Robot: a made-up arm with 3 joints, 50 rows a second.
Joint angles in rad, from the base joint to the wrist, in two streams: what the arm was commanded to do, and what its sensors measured. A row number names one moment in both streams.
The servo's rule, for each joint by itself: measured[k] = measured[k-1] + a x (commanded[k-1-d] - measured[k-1]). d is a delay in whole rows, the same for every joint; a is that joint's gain. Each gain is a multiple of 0.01, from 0.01 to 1. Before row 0 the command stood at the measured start. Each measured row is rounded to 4 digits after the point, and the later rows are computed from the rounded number. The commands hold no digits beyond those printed.
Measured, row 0:
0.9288, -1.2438, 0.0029
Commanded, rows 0 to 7:
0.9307, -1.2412, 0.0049
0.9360, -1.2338, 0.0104
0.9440, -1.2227, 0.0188
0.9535, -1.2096, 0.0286
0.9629, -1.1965, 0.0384
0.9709, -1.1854, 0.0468
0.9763, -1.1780, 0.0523
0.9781, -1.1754, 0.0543
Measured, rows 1 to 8:
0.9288, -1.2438, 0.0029
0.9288, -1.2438, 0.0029
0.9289, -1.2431, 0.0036
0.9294, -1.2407, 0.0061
0.9304, -1.2360, 0.0108
0.9320, -1.2291, 0.0174
0.9342, -1.2206, 0.0252
0.9368, -1.2114, 0.0332
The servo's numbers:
d 2
a 0.07 0.26 0.37

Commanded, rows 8 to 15:
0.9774, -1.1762, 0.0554
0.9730, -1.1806, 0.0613
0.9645, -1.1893, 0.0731
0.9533, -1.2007, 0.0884
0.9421, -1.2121, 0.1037
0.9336, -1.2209, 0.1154
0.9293, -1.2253, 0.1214
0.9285, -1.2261, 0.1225
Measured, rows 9 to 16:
0.9396, -1.2027, 0.0403
0.9423, -1.1956, 0.0455
0.9448, -1.1906, 0.0492
0.9468, -1.1880, 0.0537
0.9480, -1.1883, 0.0609
0.9484, -1.1915, 0.0711
0.9480, -1.1969, 0.0832
0.9470, -1.2031, 0.0951

